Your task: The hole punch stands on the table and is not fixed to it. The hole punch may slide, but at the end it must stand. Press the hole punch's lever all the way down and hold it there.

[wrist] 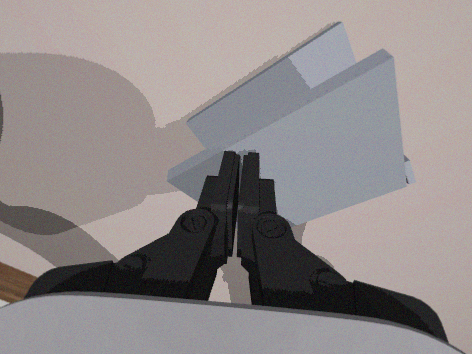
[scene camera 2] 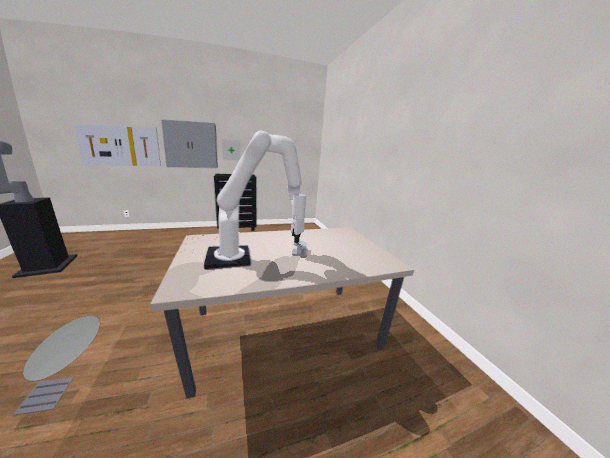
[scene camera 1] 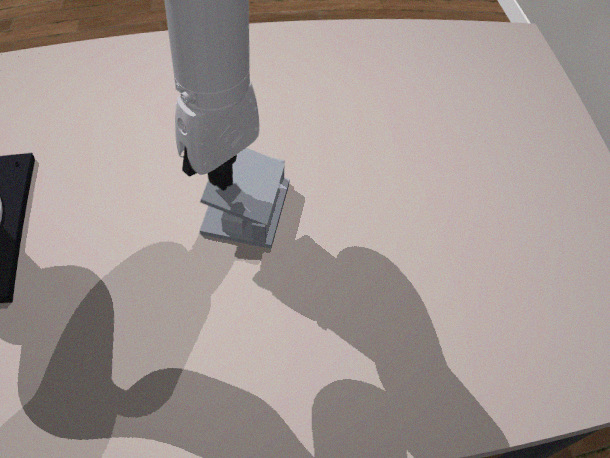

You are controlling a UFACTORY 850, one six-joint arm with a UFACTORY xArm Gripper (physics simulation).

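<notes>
The grey-blue hole punch (scene camera 1: 252, 195) (scene camera 2: 300, 249) stands on its flat base in scene cameras 1 and 2. Its lever (scene camera 1: 260, 175) (wrist: 335, 130) is a broad plate, tilted up, with a clear gap at its raised edge above the base plate (scene camera 1: 212, 228) (wrist: 250, 95). My gripper (scene camera 1: 224, 187) (scene camera 2: 297, 242) (wrist: 241, 176) is shut with nothing between the fingers. It points down, its tips at the lever's top near the raised edge, touching it or very close. The fingers hide part of the lever in the wrist view.
The pale table (scene camera 1: 425, 150) (scene camera 2: 345, 250) carries the hole punch and the arm's black base plate (scene camera 1: 20, 225) (scene camera 2: 212, 261), to the left of the punch in scene camera 1. Arm shadows fall around the punch. A wall stands beyond the table's right edge.
</notes>
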